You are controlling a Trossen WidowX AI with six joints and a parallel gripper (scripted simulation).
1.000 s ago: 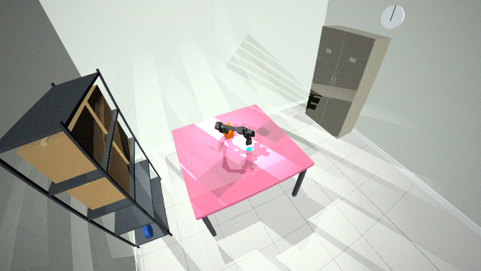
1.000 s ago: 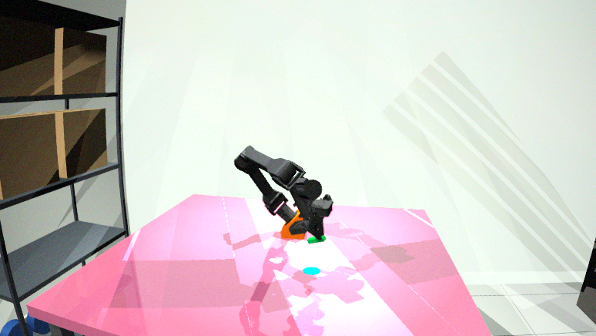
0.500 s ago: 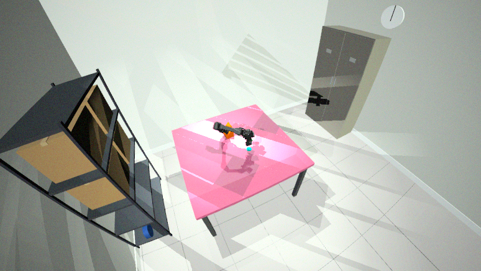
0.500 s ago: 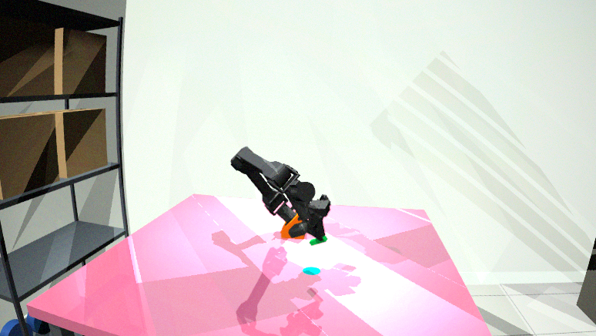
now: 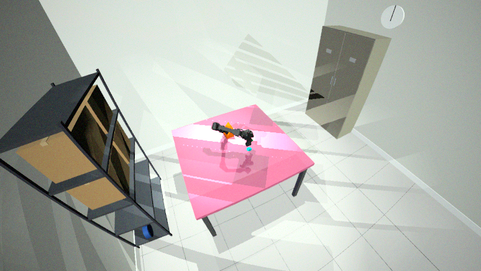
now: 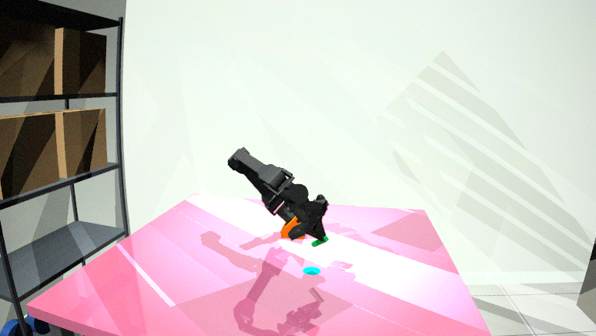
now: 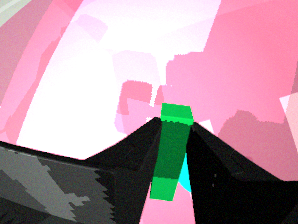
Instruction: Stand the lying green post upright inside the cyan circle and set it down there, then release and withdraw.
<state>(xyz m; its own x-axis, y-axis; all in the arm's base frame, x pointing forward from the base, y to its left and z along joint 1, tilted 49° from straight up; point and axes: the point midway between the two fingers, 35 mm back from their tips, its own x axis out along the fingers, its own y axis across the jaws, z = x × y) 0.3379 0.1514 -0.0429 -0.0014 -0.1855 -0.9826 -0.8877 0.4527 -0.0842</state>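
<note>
Right now my gripper tip is 120 mm above the cyan circle and 40 mm to the left of it. The rest, counted from my gripper tip: green post 20 mm to the right, 10 mm below, 10 mm behind.
</note>
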